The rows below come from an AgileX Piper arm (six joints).
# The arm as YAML. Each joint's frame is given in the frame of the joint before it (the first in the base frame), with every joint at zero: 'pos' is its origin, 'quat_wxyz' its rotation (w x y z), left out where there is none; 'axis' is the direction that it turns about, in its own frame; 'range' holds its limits. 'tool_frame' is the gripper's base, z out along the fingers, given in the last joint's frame.
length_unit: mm
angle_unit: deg
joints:
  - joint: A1
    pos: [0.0, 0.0, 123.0]
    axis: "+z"
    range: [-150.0, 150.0]
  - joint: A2
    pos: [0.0, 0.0, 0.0]
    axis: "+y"
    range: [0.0, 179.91]
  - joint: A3
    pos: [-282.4, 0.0, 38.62]
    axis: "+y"
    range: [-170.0, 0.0]
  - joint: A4
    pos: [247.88, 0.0, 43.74]
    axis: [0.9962, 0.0, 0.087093]
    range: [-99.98, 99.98]
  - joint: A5
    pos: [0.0, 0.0, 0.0]
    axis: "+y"
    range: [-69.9, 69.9]
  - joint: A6
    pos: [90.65, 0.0, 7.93]
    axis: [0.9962, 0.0, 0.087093]
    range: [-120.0, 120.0]
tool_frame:
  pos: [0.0, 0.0, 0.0]
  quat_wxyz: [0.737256, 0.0, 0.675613, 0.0]
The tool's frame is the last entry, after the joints.
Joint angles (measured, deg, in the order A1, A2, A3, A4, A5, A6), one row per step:
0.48, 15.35, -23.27, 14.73, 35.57, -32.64
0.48, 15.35, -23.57, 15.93, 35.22, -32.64
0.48, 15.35, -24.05, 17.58, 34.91, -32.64
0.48, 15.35, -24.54, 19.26, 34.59, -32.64
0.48, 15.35, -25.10, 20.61, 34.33, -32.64
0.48, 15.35, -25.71, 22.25, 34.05, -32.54
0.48, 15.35, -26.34, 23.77, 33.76, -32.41
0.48, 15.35, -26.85, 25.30, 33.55, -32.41
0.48, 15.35, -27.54, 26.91, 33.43, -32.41
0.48, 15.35, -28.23, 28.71, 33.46, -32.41
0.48, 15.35, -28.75, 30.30, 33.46, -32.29
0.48, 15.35, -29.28, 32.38, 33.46, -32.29
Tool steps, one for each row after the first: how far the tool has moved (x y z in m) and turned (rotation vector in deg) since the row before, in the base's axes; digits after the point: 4 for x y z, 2 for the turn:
-0.0001, 0.0009, 0.0025, 1.20, -0.63, 0.18
-0.0003, 0.0013, 0.0036, 1.63, -0.76, 0.30
-0.0004, 0.0013, 0.0037, 1.66, -0.78, 0.31
-0.0005, 0.0010, 0.0039, 1.34, -0.79, 0.25
-0.0006, 0.0012, 0.0043, 1.71, -0.84, 0.30
-0.0007, 0.0011, 0.0044, 1.62, -0.85, 0.27
-0.0007, 0.0011, 0.0037, 1.50, -0.69, 0.34
-0.0010, 0.0012, 0.0046, 1.56, -0.78, 0.42
-0.0012, 0.0014, 0.0045, 1.72, -0.65, 0.56
-0.0010, 0.0012, 0.0035, 1.63, -0.47, 0.47
-0.0011, 0.0015, 0.0038, 1.98, -0.51, 0.67

